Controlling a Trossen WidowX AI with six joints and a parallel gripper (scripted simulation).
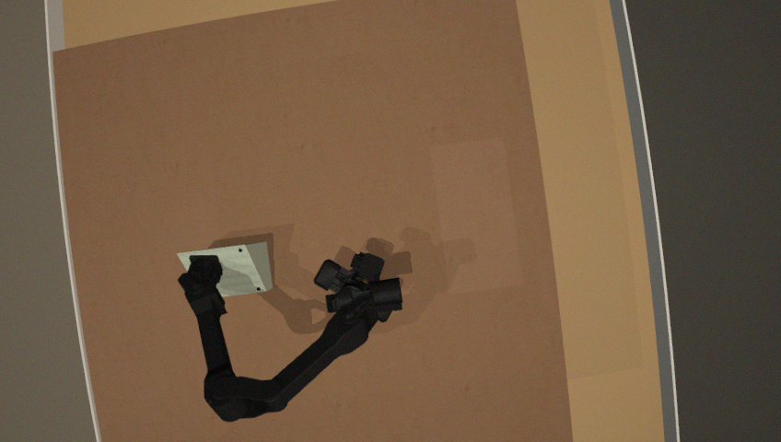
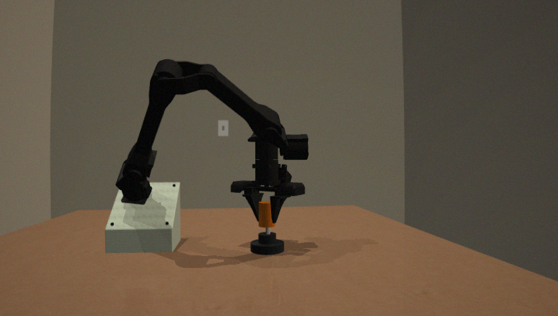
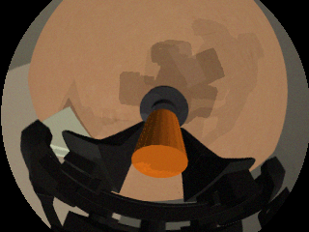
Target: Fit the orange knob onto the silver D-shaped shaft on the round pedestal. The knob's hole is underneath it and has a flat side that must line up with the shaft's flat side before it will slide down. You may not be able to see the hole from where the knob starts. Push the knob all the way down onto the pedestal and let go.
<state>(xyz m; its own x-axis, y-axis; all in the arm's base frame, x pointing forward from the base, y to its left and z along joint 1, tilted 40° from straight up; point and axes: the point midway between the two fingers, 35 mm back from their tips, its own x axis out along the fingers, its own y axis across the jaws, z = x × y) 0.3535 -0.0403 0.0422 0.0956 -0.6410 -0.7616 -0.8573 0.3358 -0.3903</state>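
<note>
Now: gripper tip 3 cm below the orange knob. The rest, counted from my gripper tip: black round pedestal: 4 cm below.
</note>
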